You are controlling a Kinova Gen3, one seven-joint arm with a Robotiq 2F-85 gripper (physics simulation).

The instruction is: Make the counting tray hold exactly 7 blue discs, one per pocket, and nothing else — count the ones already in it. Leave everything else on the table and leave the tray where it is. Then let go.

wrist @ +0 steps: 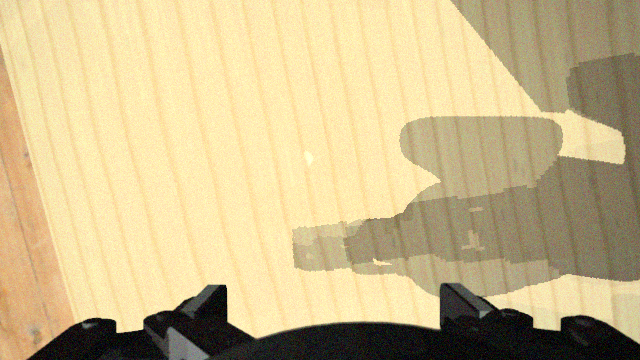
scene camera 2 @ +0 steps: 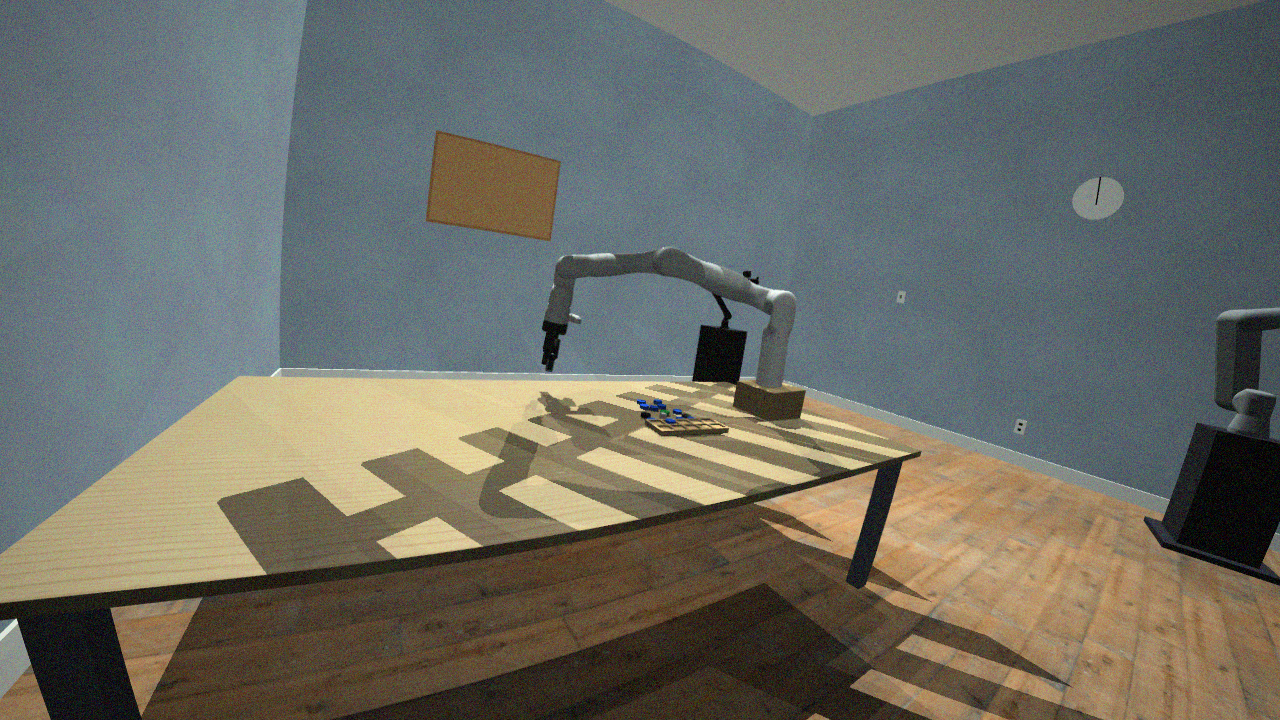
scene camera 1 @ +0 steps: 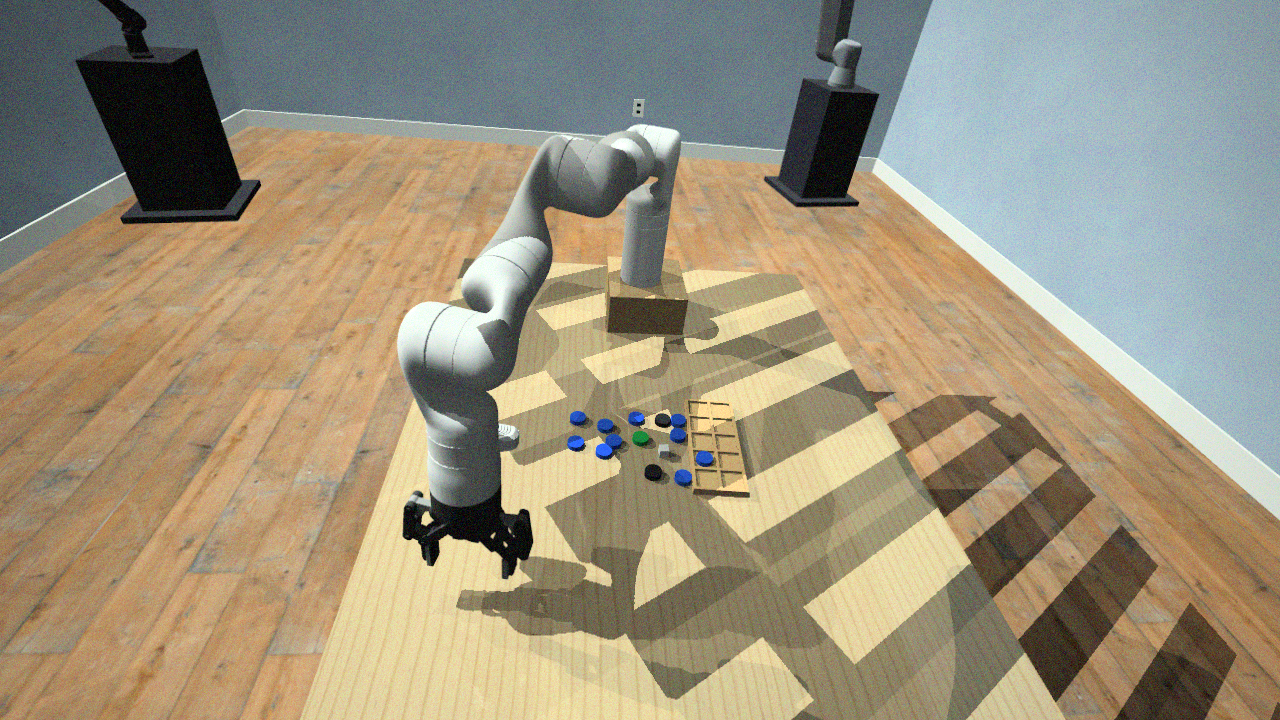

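Note:
The wooden counting tray [scene camera 1: 721, 491] [scene camera 2: 689, 433] lies right of the loose pieces in scene view 1. One blue disc [scene camera 1: 704, 458] sits in a left-column pocket near its front end. Three blue discs [scene camera 1: 678, 420] [scene camera 1: 677, 435] [scene camera 1: 682, 477] lie on the table close beside its left edge. Several more blue discs, such as one [scene camera 1: 636, 418] and another [scene camera 1: 575, 442], lie farther left. My gripper [scene camera 1: 469, 567] [scene camera 2: 548, 368] [wrist: 333, 308] is open and empty, above the table, well to the front left of the discs and tray. The wrist view does not show the discs or tray.
A green disc [scene camera 1: 640, 437], two black discs [scene camera 1: 662, 420] [scene camera 1: 652, 471] and a small pale cube [scene camera 1: 663, 450] lie among the blue discs. The arm's wooden base block [scene camera 1: 646, 315] [scene camera 2: 769, 402] stands behind them. The table's left edge shows in the wrist view. Shadows cross the table.

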